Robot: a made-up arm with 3 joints. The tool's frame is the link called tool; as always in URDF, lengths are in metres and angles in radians. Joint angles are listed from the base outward.
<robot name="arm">
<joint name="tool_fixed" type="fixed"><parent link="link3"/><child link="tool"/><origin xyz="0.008 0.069 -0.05" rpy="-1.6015 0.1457 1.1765"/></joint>
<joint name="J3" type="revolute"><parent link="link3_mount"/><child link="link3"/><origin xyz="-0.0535 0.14 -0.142"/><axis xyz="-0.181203 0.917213 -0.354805"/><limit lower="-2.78" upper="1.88"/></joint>
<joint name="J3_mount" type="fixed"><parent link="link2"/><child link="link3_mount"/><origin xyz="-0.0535 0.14 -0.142"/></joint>
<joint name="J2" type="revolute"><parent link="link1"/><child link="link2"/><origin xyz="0.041 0.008 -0.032"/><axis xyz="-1 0 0"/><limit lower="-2" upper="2.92"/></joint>
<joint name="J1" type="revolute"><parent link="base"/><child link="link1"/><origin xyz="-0.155 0.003 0.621"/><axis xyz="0 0 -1"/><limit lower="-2.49" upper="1.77"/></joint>
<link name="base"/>
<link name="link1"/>
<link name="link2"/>
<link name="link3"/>
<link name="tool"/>
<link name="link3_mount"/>
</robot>
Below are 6 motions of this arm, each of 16 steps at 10 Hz.
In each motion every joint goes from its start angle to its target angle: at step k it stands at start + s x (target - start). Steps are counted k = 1, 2, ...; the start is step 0. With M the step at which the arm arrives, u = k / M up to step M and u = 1 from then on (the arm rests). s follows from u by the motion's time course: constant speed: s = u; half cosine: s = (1 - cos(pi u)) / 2; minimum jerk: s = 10 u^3 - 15 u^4 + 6 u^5.
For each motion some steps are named. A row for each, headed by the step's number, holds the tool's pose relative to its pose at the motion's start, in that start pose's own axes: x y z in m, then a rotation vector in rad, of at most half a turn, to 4 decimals.
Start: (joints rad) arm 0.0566 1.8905 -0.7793
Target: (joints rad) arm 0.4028 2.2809 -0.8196
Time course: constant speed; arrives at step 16
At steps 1, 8, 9, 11, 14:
1: -0.0101 -0.0006 0.0099 0.0170 -0.0201 0.0166
8: -0.0862 -0.0166 0.0744 0.1341 -0.1717 0.1210
9: -0.0978 -0.0205 0.0827 0.1506 -0.1948 0.1342
11: -0.1214 -0.0295 0.0984 0.1833 -0.2421 0.1593
14: -0.1579 -0.0455 0.1195 0.2316 -0.3155 0.1937

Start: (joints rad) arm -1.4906 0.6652 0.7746
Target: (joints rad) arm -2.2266 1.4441 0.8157
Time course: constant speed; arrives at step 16
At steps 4, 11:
4: -0.0236 0.0569 -0.0890 -0.2309 0.0682 0.1057
11: -0.0665 0.0629 -0.2740 -0.6433 0.2370 0.2127

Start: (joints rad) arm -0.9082 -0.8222 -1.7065
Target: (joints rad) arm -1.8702 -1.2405 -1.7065
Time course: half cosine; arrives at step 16
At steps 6, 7, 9, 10, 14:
6: 0.0762 -0.1157 -0.0627 0.1899 0.2116 -0.1546
7: 0.0931 -0.1490 -0.0892 0.2511 0.2772 -0.1949
9: 0.1187 -0.2123 -0.1537 0.3839 0.4144 -0.2685
10: 0.1263 -0.2389 -0.1885 0.4504 0.4803 -0.2988
14: 0.1330 -0.2978 -0.2982 0.6516 0.6686 -0.3672

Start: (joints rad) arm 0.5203 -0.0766 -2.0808
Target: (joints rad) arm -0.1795 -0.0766 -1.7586
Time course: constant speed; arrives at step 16
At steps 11, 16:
11: 0.0358 -0.1714 -0.0582 0.2697 0.1756 -0.3401
16: 0.0239 -0.2494 -0.0888 0.3987 0.2228 -0.5031

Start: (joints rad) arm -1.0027 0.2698 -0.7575
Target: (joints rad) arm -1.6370 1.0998 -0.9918
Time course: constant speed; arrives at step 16
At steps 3, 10, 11, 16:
3: -0.0696 0.0217 0.0394 -0.0707 -0.1980 0.0180
10: -0.2415 0.0855 0.0532 -0.2842 -0.6514 0.0388
11: -0.2646 0.0956 0.0461 -0.3199 -0.7145 0.0401
16: -0.3643 0.1461 -0.0206 -0.5172 -1.0210 0.0425

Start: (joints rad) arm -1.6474 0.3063 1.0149
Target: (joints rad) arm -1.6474 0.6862 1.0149
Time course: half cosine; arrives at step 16
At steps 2, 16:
2: -0.0003 0.0031 -0.0062 -0.0042 0.0123 0.0064
16: -0.0391 0.0714 -0.1627 -0.1111 0.3221 0.1680

